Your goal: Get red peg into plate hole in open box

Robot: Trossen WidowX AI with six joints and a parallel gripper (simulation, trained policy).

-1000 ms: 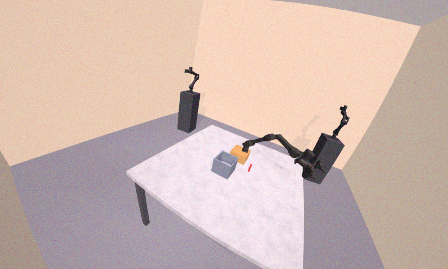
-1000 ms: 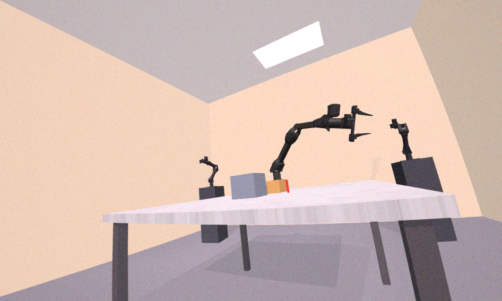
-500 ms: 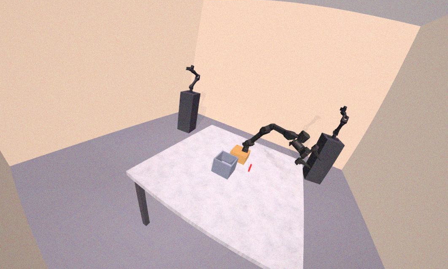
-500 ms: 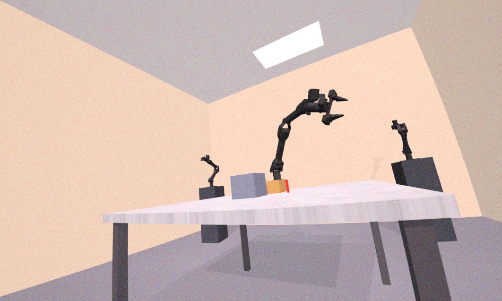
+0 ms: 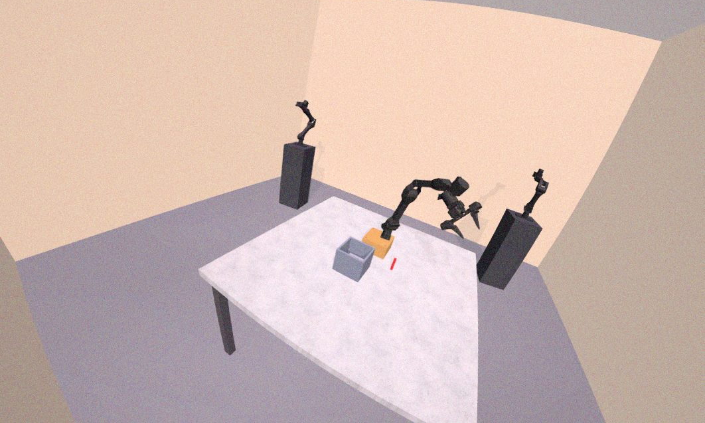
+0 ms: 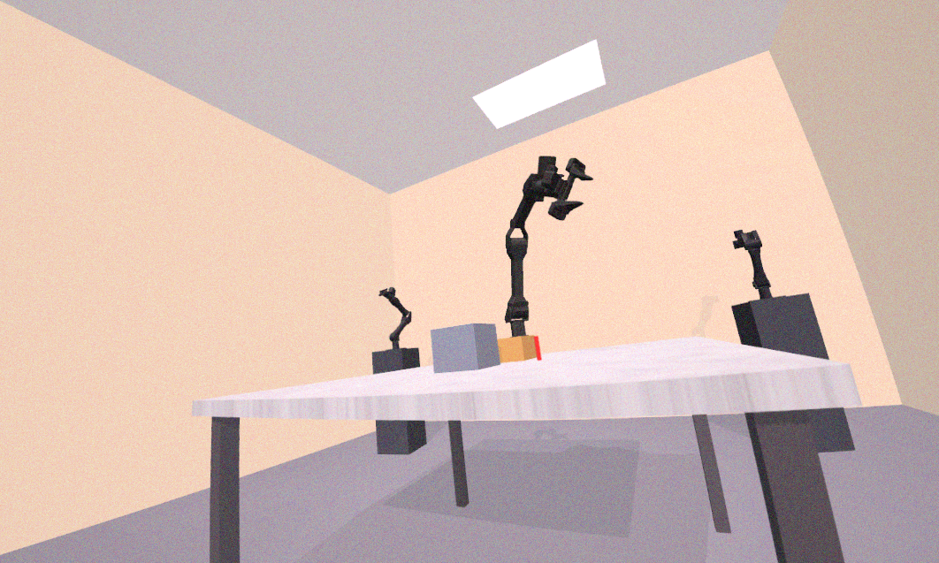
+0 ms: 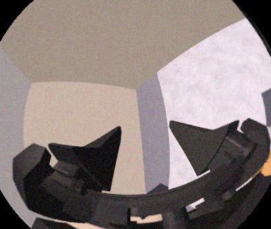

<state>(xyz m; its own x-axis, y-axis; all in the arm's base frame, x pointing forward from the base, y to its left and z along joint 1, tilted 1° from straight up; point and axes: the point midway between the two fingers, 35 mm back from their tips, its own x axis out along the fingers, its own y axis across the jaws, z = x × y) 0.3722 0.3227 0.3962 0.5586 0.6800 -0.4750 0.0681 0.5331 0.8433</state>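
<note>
Now: the red peg 420 mm below my gripper tip, 250 mm to the right of it and 210 mm behind it. Round my gripper tip: pale plate (460 mm to the right, 420 mm below, 90 mm behind).
</note>
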